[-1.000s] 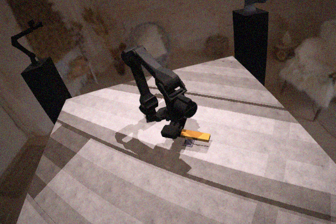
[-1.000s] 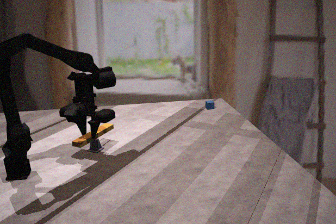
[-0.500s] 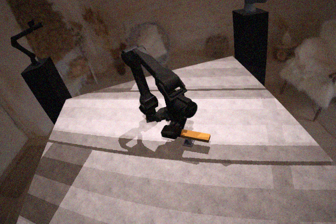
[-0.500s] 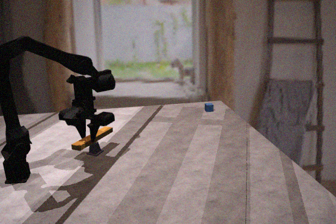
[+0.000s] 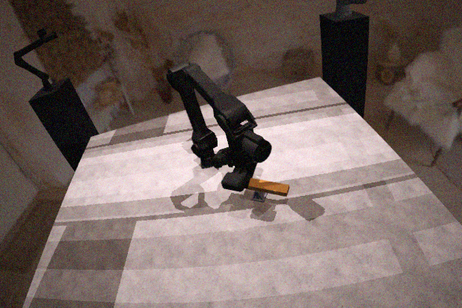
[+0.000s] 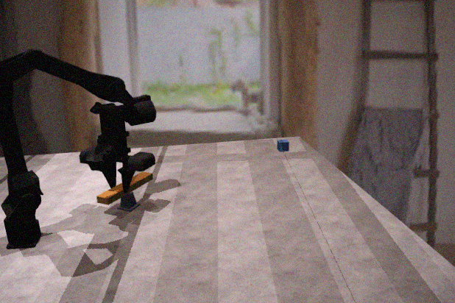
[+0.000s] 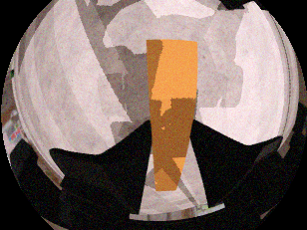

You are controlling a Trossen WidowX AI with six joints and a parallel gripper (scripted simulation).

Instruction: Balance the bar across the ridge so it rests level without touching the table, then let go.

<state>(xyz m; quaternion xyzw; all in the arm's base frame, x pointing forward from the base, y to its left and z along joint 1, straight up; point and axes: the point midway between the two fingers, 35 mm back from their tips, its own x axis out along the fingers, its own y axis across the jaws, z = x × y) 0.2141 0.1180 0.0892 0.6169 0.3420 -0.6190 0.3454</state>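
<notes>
The bar lies 20 mm ahead of my gripper tip and 20 mm to the left of it. From my gripper tip the other things lie so: blue cube (530 mm ahead, 380 mm to the left, 40 mm below).
</notes>
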